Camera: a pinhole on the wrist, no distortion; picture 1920 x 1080 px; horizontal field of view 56.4 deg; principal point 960.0 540.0 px. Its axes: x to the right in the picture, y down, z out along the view. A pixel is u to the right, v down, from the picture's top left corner.
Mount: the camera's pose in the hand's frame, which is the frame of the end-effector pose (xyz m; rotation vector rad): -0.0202 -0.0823 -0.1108 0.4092 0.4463 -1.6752
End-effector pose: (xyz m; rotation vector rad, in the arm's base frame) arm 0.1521 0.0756 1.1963 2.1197 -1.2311 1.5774
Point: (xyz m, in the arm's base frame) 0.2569 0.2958 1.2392
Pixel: outside the picture
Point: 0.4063 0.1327 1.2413
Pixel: 988.2 898.6
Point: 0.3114 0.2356 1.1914
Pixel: 1548.2 129.3
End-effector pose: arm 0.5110 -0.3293 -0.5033 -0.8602 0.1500 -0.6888
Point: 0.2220 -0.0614 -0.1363
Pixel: outside the picture
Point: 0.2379 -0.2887 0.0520
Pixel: 1583.9 230.2
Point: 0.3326 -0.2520 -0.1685
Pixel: 1174.2 46.6
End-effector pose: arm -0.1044 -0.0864 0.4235 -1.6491 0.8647 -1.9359
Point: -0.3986 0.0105 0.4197
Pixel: behind the camera
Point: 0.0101 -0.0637 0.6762
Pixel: outside the picture
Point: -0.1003 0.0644 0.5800
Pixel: 1634.0 948.9
